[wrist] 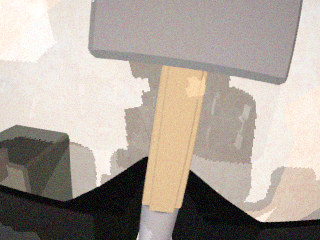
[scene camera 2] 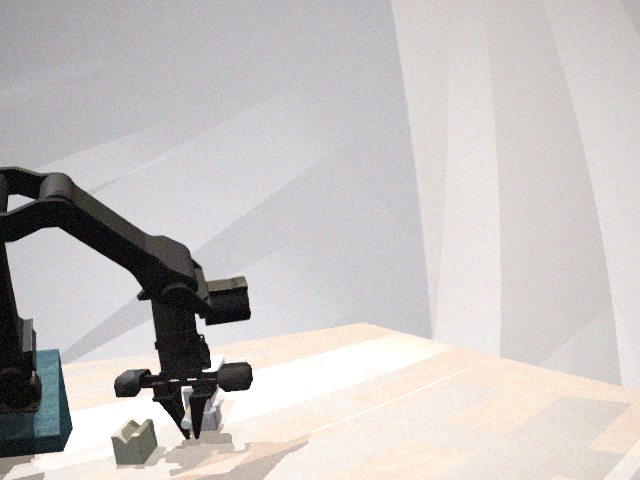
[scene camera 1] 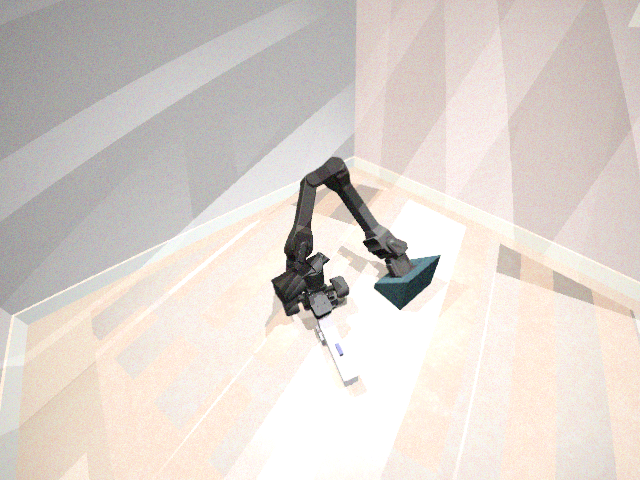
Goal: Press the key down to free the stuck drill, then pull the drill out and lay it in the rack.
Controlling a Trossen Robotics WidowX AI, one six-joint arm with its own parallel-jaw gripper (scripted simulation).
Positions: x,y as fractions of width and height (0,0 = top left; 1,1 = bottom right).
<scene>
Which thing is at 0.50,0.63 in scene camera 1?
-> My gripper.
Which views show my gripper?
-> The wrist view, scene camera 2 and scene camera 1: all of them.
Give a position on a housing block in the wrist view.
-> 0.80,0.20
</scene>
